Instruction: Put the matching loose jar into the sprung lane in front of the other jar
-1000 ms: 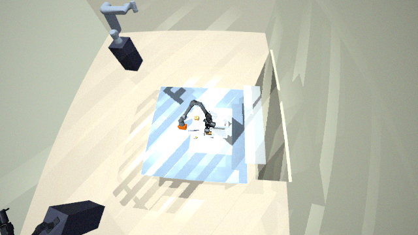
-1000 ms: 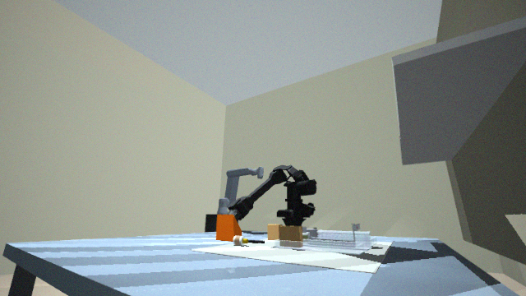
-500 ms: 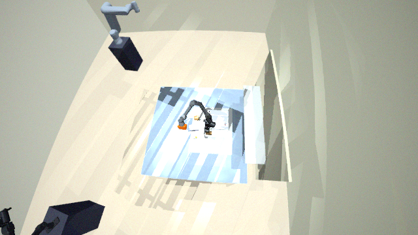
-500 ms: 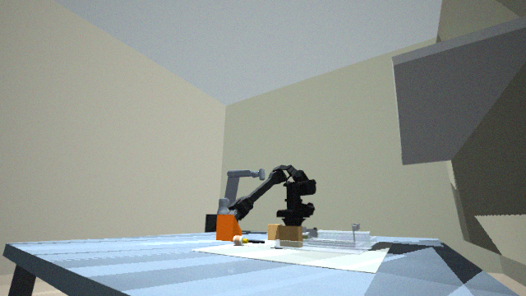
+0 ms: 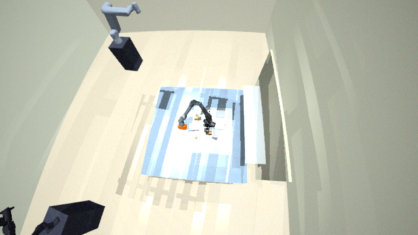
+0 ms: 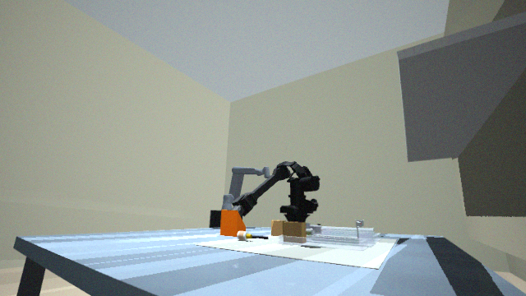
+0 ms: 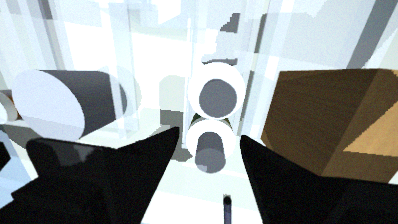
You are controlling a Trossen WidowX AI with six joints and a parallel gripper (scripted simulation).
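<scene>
My gripper tip is 3 cm short of the brown box, 7 cm to the left of it and 1 cm below it. Round my gripper tip: pusher plate 15 cm ahead, 5 cm to the left, 2 cm above; clear lane 15 cm ahead, 4 cm to the left, 1 cm below; grey cylinder 13 cm to the left.
</scene>
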